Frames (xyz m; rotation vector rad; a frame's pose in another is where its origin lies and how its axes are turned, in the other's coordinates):
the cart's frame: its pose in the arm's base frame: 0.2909 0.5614 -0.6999 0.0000 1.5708 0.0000
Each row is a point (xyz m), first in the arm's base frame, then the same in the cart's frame.
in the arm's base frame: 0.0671 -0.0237 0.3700
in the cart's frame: -1.0699 -0.5851 -0.2238
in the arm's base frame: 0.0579 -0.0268 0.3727
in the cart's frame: -1.0726 -0.5882 -0.2330
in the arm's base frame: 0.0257 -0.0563 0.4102
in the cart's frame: -1.1101 -0.6177 -0.2652
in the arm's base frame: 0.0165 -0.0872 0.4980
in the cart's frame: -1.1979 -0.6486 -0.2744
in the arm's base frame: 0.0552 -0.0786 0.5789
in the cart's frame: -1.2788 -0.6400 -0.2357
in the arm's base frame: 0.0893 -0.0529 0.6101
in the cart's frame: -1.3100 -0.6143 -0.2016
